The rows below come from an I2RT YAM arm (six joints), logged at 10 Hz.
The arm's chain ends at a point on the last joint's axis. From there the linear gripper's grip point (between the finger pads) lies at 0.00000 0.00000 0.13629 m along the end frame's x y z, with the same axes.
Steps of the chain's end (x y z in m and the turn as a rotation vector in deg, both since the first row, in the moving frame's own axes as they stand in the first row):
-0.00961 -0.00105 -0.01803 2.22 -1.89 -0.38
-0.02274 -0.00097 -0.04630 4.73 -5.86 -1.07
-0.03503 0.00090 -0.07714 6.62 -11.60 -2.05
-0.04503 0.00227 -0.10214 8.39 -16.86 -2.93
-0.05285 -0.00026 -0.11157 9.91 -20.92 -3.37
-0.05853 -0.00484 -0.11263 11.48 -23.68 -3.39
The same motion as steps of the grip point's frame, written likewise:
-0.01412 -0.00631 -0.01821 2.22 -1.89 -0.38
-0.03674 -0.01206 -0.04748 4.73 -5.86 -1.07
-0.06265 -0.01421 -0.08083 6.62 -11.60 -2.05
-0.08491 -0.01631 -0.10943 8.39 -16.86 -2.93
-0.10193 -0.02174 -0.12254 9.91 -20.92 -3.37
-0.11366 -0.02955 -0.12675 11.48 -23.68 -3.39

